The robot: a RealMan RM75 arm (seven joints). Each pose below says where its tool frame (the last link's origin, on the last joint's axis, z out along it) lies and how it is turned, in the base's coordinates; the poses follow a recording.
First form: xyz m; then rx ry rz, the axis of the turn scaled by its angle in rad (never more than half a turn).
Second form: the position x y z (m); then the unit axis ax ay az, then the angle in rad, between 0 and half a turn. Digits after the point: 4 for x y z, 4 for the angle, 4 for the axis.
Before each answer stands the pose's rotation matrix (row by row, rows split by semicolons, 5 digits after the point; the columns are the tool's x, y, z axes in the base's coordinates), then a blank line. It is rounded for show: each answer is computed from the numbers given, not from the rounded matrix.
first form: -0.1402 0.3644 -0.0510 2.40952 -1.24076 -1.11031
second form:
0.36092 -0.60913 -0.70618; -0.76923 -0.62256 0.14386; -0.52727 0.49129 -0.69326

-0.1402 0.3644 -0.0510 0.8227 -0.4236 -0.3791 2.9288
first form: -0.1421 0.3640 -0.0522 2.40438 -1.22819 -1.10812
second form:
0.36543 -0.60080 -0.71099; -0.76884 -0.62540 0.13331; -0.52474 0.49792 -0.69045

-0.1421 0.3640 -0.0522 0.8239 -0.4208 -0.3797 2.9185
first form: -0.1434 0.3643 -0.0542 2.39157 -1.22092 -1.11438
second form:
0.36225 -0.59248 -0.71954; -0.77050 -0.62476 0.12653; -0.52451 0.50857 -0.68283

-0.1434 0.3643 -0.0542 0.8226 -0.4200 -0.3833 2.9072
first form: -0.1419 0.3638 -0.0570 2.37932 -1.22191 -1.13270
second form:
0.35114 -0.58802 -0.72865; -0.77106 -0.62309 0.13126; -0.53120 0.51574 -0.67219

-0.1419 0.3638 -0.0570 0.8191 -0.4207 -0.3900 2.9047
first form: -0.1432 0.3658 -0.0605 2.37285 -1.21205 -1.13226
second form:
0.35346 -0.58047 -0.73357; -0.77134 -0.62452 0.12252; -0.52925 0.52253 -0.66848

-0.1432 0.3658 -0.0605 0.8196 -0.4187 -0.3911 2.8951
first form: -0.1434 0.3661 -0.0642 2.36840 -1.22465 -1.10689
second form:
0.35663 -0.58821 -0.72583; -0.78140 -0.61365 0.11337; -0.51208 0.52673 -0.67847

-0.1434 0.3661 -0.0642 0.8204 -0.4242 -0.3834 2.8869
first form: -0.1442 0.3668 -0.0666 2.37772 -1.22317 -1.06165
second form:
0.37716 -0.59401 -0.71056; -0.78706 -0.60995 0.09214; -0.48814 0.52451 -0.69757

-0.1442 0.3668 -0.0666 0.8265 -0.4252 -0.3690 2.8769
